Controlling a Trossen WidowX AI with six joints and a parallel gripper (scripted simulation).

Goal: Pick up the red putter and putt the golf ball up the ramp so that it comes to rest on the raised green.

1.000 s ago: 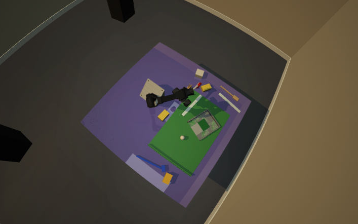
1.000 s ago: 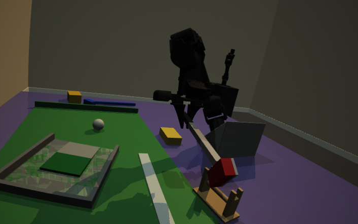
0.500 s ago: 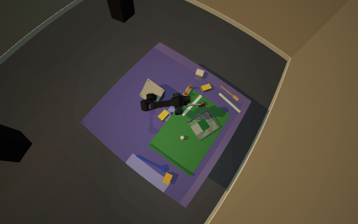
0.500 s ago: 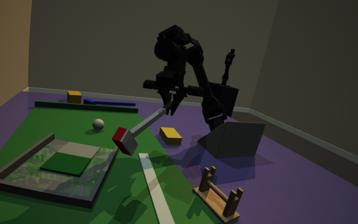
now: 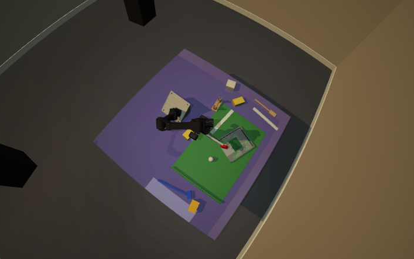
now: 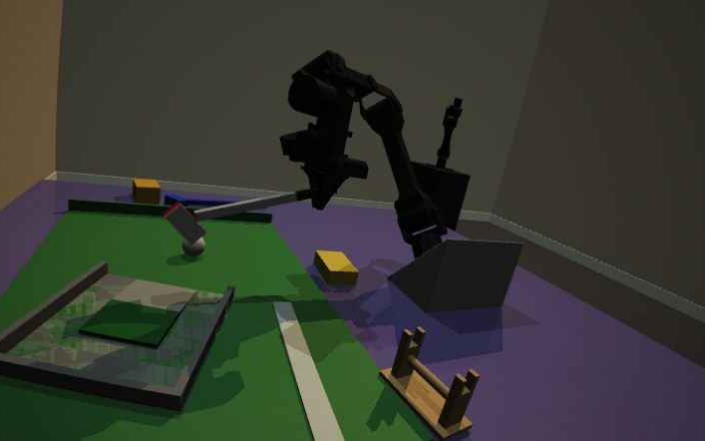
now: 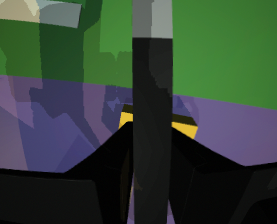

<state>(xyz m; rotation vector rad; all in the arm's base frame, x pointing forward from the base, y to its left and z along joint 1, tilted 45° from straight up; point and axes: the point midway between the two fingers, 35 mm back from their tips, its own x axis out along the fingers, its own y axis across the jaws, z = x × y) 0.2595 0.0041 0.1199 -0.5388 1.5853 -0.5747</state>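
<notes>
The red putter lies 120 mm ahead of my gripper tip and 10 mm to the left of it. From my gripper tip the other things lie so: wooden stand: 10 mm behind, 340 mm to the left, 110 mm below; white golf ball: 190 mm ahead, 110 mm to the right, 120 mm below; green mat: 230 mm ahead, 140 mm below.
</notes>
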